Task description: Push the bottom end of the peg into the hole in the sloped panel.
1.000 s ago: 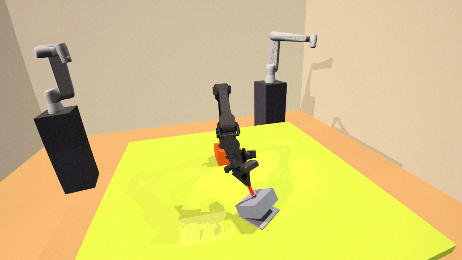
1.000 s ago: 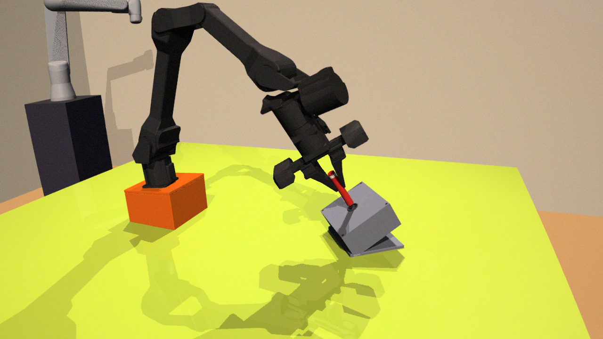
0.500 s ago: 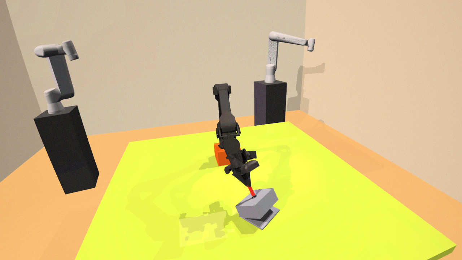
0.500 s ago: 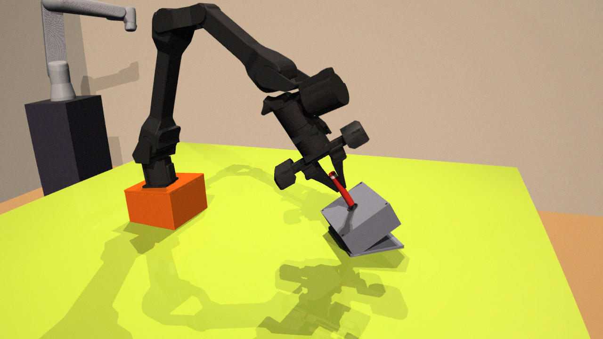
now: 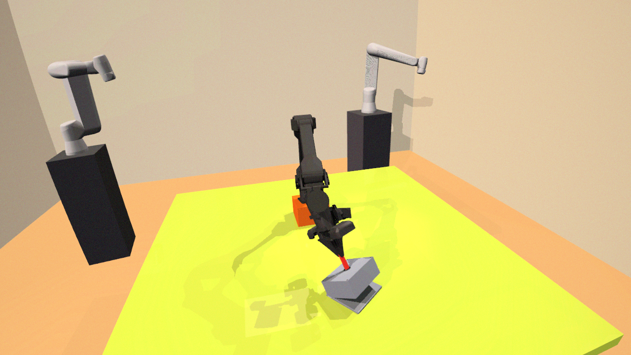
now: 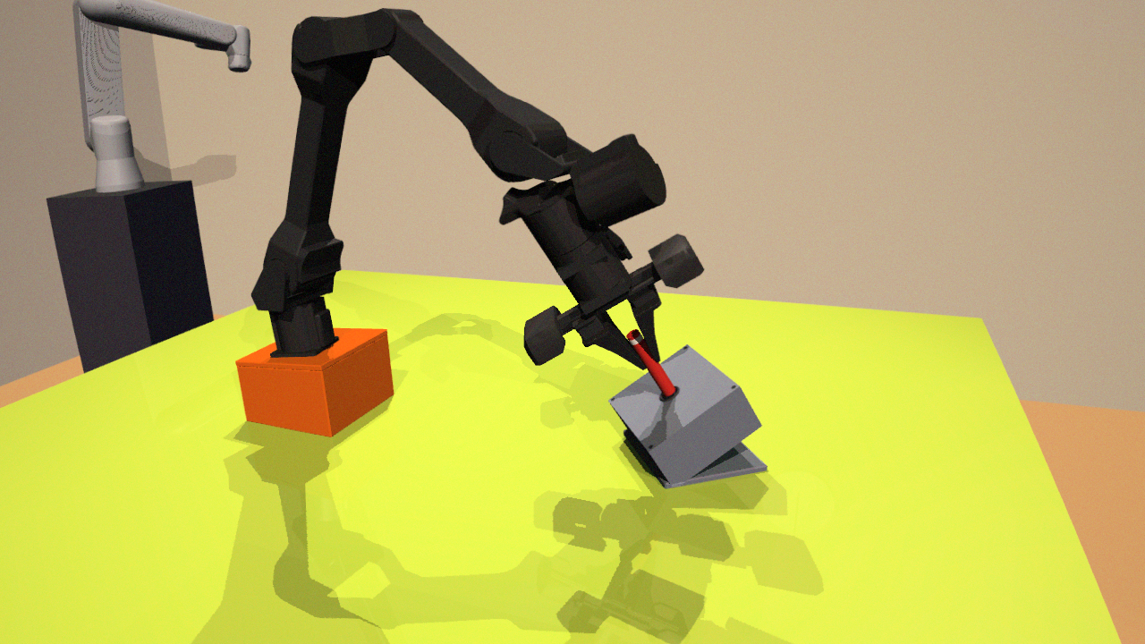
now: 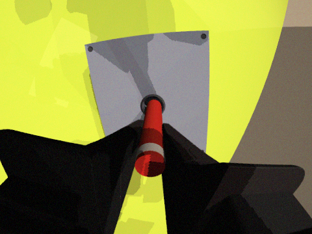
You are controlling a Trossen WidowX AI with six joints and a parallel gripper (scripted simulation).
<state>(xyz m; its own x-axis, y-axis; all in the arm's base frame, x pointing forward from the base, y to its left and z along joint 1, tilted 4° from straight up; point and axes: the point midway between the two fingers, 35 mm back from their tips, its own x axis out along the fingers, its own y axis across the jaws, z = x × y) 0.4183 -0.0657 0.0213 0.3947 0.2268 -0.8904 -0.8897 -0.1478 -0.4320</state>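
Right now the grey sloped panel is 30 mm ahead of my gripper tip, 20 mm to the left of it and 60 mm below it. Round my gripper tip: red round peg: 10 mm behind, 10 mm above.
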